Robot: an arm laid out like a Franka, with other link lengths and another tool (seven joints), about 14 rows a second.
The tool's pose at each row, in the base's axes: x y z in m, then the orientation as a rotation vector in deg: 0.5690 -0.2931 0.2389 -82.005 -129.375 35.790; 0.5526 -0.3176 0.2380 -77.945 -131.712 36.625; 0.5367 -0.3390 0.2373 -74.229 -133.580 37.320; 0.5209 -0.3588 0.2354 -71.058 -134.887 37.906; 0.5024 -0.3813 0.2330 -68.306 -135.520 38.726; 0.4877 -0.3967 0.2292 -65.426 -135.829 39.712; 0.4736 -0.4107 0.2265 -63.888 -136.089 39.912; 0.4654 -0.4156 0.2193 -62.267 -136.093 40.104; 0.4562 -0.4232 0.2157 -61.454 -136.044 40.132; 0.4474 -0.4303 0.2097 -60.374 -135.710 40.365; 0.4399 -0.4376 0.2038 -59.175 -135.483 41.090; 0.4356 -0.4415 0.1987 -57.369 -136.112 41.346; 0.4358 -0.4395 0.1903 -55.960 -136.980 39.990
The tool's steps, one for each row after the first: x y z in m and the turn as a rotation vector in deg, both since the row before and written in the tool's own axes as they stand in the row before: -0.0159 -0.0208 0.0136 0.649 -1.328 -3.060; -0.0119 -0.0199 0.0132 0.649 -1.066 -2.741; -0.0095 -0.0188 0.0142 0.662 -0.752 -2.280; -0.0094 -0.0218 0.0170 0.964 -0.466 -1.842; -0.0050 -0.0150 0.0148 1.233 -0.319 -1.857; -0.0035 -0.0143 0.0136 0.436 -0.107 -1.068; -0.0002 -0.0032 0.0115 0.576 0.099 -1.104; -0.0011 -0.0073 0.0100 0.276 0.118 -0.565; -0.0013 -0.0053 0.0116 0.599 0.277 -0.685; -0.0022 -0.0047 0.0108 0.847 -0.037 -0.671; -0.0014 -0.0014 0.0075 0.362 -0.473 -1.271; -0.0004 0.0065 0.0057 -0.748 0.024 -1.366
